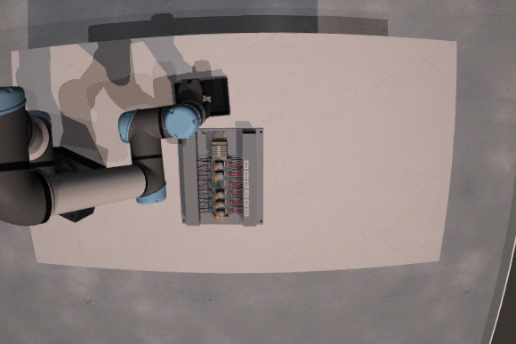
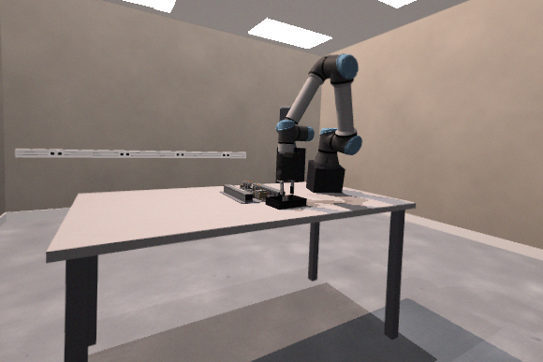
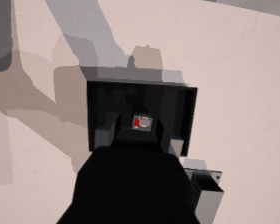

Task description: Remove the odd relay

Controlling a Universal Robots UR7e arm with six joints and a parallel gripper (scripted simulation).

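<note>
Right now my hand is 5 cm above the black parts tray. The rest, counted from my hand: relay panel (26 cm to the right, 5 cm below).
</note>
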